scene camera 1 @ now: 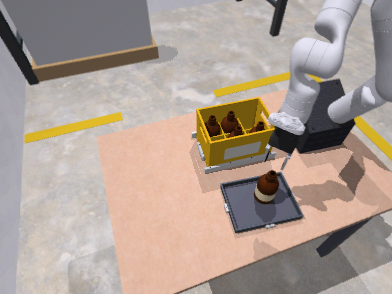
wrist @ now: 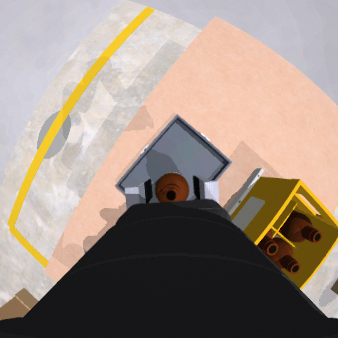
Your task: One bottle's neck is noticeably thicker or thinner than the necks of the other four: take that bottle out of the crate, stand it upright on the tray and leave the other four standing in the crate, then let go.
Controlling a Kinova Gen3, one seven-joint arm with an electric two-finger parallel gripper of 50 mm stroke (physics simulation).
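Frame: origin at the arm's base, x left, y back, z up, level; centimetres.
Where they show: gripper, fingertip midpoint: (scene camera 1: 273, 163) (wrist: 172, 185); arm's base at its link origin: (scene camera 1: 338, 112).
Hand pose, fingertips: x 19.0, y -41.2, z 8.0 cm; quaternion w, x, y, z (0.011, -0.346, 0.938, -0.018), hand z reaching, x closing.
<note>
Things, the pixels of their top centre, and the offset from my fingertips. "spot": a spot on its surface instead. Level surfaces: height alone.
- brown bottle at its top centre: (wrist: 170, 194) (scene camera 1: 272, 173) dx -1.1, dy +2.2, dz -8.0 cm
- dark grey tray at a spot on its surface: (wrist: 187, 142) (scene camera 1: 238, 212) spot: dx +2.4, dy -9.6, dz -23.5 cm
- yellow crate at its top centre: (wrist: 285, 263) (scene camera 1: 236, 118) dx -27.4, dy +0.2, dz -6.5 cm
- wooden table at its surface level: dz -24.0 cm
A brown bottle (scene camera 1: 266, 189) (wrist: 171, 183) with a cream label stands upright on the dark grey tray (scene camera 1: 245, 212) (wrist: 187, 142), towards its back right in the scene view. My gripper (scene camera 1: 275, 165) (wrist: 172, 185) is open and empty. It is above the bottle, clear of its neck in the scene view, with the bottle showing between the fingers in the wrist view. The yellow crate (scene camera 1: 216, 154) (wrist: 270, 192) holds several brown bottles, among them one at the back (scene camera 1: 230, 123) and one at the left (scene camera 1: 212, 127). Their lower parts are hidden by the crate's walls.
The crate stands behind the tray, with light grey rails (scene camera 1: 225, 167) (wrist: 257, 176) along its base. A black block (scene camera 1: 327, 122) stands at the right of the wooden table (scene camera 1: 150, 200) (wrist: 230, 75), beside the arm.
</note>
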